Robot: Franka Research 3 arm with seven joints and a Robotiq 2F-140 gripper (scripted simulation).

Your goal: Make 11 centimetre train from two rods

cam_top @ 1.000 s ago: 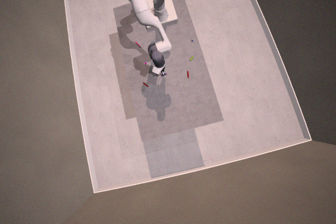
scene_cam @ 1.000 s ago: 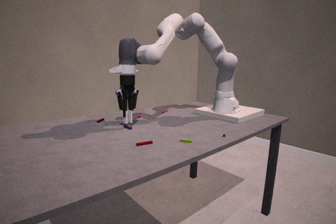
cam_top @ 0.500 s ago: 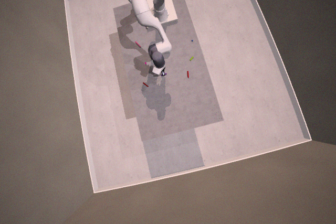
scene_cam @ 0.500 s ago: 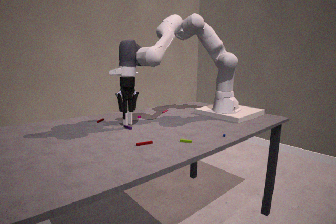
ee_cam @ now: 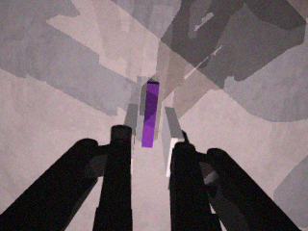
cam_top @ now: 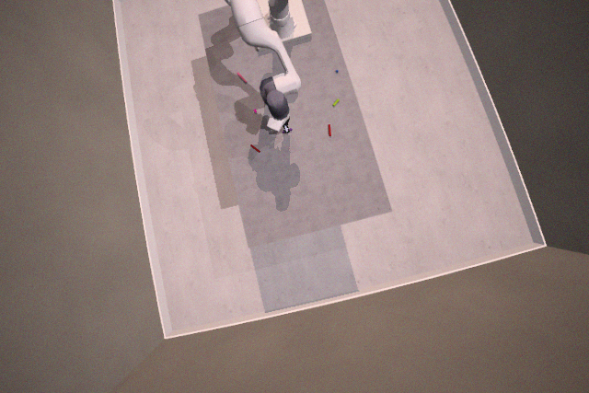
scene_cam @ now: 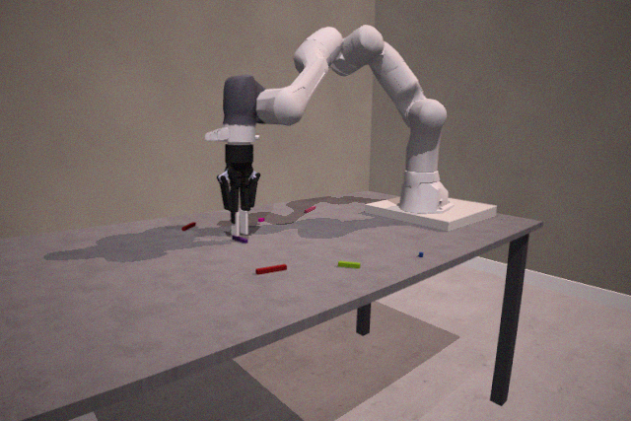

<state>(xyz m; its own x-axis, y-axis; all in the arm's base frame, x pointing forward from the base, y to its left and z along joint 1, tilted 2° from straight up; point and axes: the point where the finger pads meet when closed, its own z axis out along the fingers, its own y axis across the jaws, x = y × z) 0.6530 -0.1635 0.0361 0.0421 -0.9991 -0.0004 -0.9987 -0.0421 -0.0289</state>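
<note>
Right now the purple rod is 50 mm below my hand. The rest, counted from my hand: red rod (80 mm ahead, 250 mm to the left, 50 mm below); magenta rod (190 mm behind, 150 mm to the right, 50 mm below); lime rod (80 mm behind, 340 mm to the left, 50 mm below).
</note>
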